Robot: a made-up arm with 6 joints.
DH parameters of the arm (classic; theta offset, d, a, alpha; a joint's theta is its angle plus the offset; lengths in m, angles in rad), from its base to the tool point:
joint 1: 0 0.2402 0 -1.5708
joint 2: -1.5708 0 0.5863 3.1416
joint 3: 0 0 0 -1.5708
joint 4: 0 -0.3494 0 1.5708
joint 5: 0 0.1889 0 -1.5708
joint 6: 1.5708 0 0 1.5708
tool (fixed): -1.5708 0 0 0
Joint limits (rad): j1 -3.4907..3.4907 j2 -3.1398..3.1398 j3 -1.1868..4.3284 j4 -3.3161..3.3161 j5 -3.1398..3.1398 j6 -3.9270..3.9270
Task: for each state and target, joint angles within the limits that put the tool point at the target. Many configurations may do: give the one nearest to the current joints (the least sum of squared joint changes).
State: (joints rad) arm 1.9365 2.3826 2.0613 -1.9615 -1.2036 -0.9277
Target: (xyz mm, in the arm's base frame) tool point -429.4 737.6 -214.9
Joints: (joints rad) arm 1.9901 2.1785 2.3032 -2.0790 -1.2036 -0.9277
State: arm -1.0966 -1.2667 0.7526 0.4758 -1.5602 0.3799
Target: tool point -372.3 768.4 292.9
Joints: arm -1.3332 -1.8670 0.4351 0.2910 -1.5602 0.3799
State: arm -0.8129 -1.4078 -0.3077 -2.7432 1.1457 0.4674
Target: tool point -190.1 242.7 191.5
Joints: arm -0.4048 -2.2442 -0.8853 -2.4728 1.1457 0.4674
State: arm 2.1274 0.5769 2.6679 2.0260 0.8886 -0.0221
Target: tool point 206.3 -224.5 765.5
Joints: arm 2.4550 0.1529 2.9474 1.7997 0.8886 -0.0221
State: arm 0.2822 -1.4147 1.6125 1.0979 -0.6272 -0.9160
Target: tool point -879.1 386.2 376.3
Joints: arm -0.4765 -1.3071 1.4034 1.2475 -0.6272 -0.9160
